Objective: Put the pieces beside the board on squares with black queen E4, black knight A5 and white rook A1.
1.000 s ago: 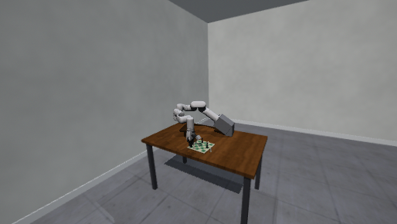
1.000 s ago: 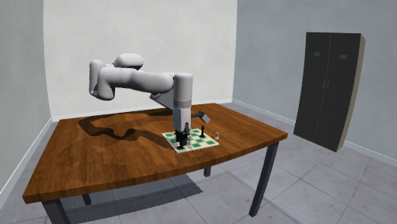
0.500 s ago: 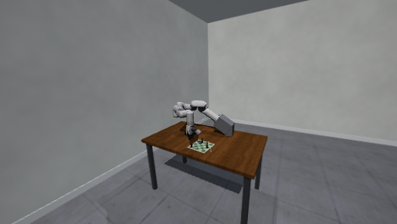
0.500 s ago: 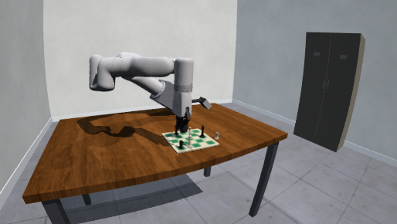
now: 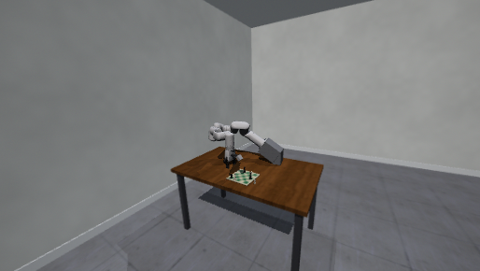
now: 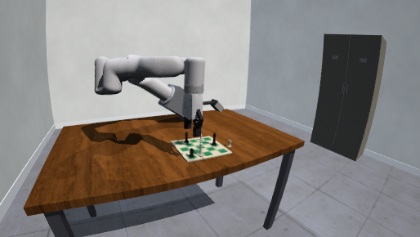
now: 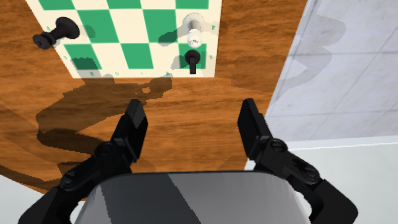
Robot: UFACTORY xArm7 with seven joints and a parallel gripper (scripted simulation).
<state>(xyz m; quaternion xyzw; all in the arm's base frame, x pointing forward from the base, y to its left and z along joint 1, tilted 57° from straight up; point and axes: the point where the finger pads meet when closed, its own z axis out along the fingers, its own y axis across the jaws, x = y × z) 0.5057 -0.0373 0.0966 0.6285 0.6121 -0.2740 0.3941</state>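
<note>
Right now the white rook is 20 mm behind my hand, 220 mm to the left of it and 110 mm below it. Round my hand: cream board (70 mm behind, 80 mm to the left, 120 mm below); then black knight (100 mm below); then short black piece (150 mm behind, 50 mm to the left, 90 mm below).
</note>
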